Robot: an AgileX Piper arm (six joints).
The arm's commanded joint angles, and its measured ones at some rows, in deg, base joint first. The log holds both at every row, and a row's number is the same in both.
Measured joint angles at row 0:
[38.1, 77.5, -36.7, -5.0, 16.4, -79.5]
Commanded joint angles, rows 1 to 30:
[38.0, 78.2, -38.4, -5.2, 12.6, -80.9]
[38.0, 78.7, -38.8, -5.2, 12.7, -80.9]
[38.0, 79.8, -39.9, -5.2, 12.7, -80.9]
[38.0, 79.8, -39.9, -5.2, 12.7, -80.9]
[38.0, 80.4, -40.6, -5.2, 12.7, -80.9]
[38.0, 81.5, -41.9, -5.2, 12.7, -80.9]
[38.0, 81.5, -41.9, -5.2, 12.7, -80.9]
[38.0, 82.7, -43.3, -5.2, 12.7, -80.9]
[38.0, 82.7, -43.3, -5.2, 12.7, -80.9]
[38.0, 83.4, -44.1, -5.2, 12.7, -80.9]
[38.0, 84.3, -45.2, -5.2, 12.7, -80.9]
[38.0, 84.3, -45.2, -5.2, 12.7, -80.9]
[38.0, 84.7, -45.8, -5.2, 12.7, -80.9]
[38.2, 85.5, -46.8, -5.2, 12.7, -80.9]
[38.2, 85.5, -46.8, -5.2, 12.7, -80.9]
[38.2, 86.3, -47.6, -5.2, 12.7, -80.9]
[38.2, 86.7, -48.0, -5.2, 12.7, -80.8]
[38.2, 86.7, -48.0, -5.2, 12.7, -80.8]
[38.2, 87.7, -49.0, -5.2, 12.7, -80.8]
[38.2, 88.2, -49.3, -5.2, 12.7, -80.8]
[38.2, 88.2, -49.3, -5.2, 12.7, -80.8]
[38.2, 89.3, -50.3, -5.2, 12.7, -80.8]
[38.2, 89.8, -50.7, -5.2, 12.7, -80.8]
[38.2, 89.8, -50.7, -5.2, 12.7, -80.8]
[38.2, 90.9, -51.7, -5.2, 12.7, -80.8]
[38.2, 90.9, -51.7, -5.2, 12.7, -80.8]
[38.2, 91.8, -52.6, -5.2, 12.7, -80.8]
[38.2, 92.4, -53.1, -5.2, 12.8, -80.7]
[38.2, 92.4, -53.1, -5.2, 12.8, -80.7]
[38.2, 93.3, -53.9, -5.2, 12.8, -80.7]
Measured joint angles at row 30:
[38.1, 92.9, -52.0, -4.9, 16.0, -80.4]
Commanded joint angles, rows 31 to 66:
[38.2, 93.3, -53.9, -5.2, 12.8, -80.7]
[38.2, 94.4, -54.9, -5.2, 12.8, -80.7]
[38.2, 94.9, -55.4, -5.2, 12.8, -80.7]
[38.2, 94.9, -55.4, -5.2, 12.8, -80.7]
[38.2, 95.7, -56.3, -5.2, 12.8, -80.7]
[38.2, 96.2, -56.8, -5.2, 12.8, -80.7]
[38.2, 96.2, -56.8, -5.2, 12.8, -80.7]
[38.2, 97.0, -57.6, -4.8, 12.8, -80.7]
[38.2, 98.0, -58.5, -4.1, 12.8, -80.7]
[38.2, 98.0, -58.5, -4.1, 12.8, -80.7]
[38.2, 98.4, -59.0, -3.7, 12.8, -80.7]
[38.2, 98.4, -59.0, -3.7, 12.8, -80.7]
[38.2, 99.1, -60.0, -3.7, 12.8, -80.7]
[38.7, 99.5, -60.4, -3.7, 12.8, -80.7]
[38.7, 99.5, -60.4, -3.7, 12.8, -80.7]
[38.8, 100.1, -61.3, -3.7, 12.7, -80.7]
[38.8, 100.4, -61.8, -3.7, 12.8, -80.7]
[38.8, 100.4, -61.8, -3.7, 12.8, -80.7]
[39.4, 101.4, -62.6, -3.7, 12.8, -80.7]
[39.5, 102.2, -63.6, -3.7, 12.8, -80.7]
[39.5, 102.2, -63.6, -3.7, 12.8, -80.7]
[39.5, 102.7, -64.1, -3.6, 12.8, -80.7]
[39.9, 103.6, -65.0, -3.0, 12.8, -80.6]
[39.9, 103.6, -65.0, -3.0, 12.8, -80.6]
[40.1, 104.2, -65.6, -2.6, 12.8, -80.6]
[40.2, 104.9, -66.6, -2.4, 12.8, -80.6]
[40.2, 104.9, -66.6, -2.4, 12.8, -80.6]
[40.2, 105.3, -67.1, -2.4, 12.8, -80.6]
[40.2, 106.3, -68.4, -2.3, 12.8, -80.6]
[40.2, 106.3, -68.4, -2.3, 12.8, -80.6]
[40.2, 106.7, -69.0, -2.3, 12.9, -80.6]
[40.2, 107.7, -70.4, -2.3, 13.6, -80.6]
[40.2, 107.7, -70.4, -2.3, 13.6, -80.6]
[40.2, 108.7, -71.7, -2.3, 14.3, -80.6]
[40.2, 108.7, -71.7, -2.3, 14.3, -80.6]
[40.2, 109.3, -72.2, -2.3, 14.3, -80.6]
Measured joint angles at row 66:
[40.0, 108.8, -69.8, -2.1, 16.6, -80.4]
